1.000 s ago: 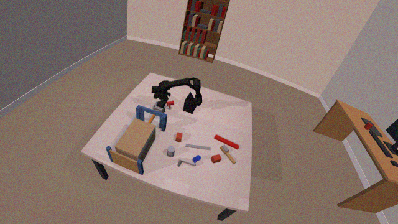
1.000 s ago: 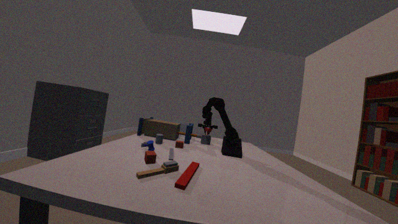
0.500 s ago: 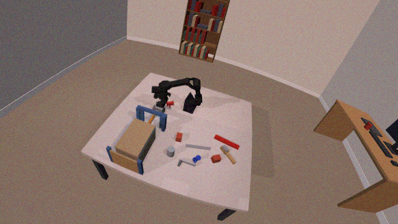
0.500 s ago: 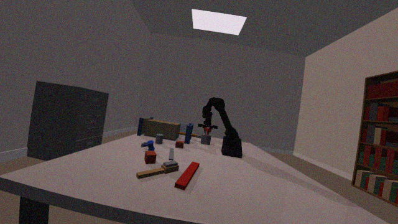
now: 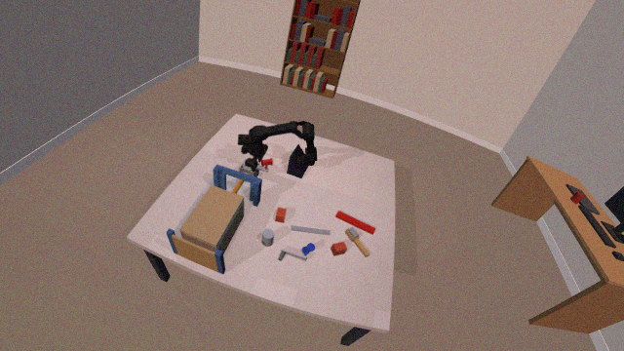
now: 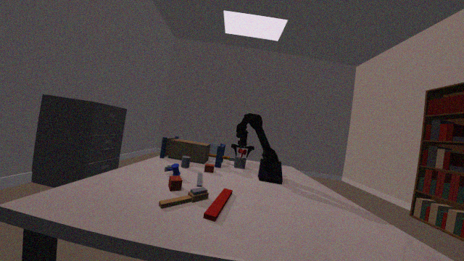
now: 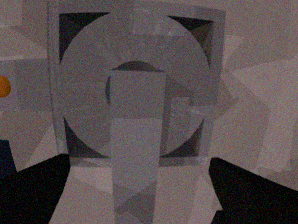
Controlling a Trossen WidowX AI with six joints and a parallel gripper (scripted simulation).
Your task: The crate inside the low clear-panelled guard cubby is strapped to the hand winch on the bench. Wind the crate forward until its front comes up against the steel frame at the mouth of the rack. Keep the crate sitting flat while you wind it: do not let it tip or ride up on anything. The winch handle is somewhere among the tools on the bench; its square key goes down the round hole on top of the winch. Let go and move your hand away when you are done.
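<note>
Now: the winch handle 20 mm to the left of my gripper tip and 10 mm above it. Round my gripper tip: blue frame 170 mm ahead, 20 mm to the right, 20 mm above; red knob 60 mm to the left, 40 mm above; grey winch 60 mm below, 50 mm to the right, 10 mm behind.
</note>
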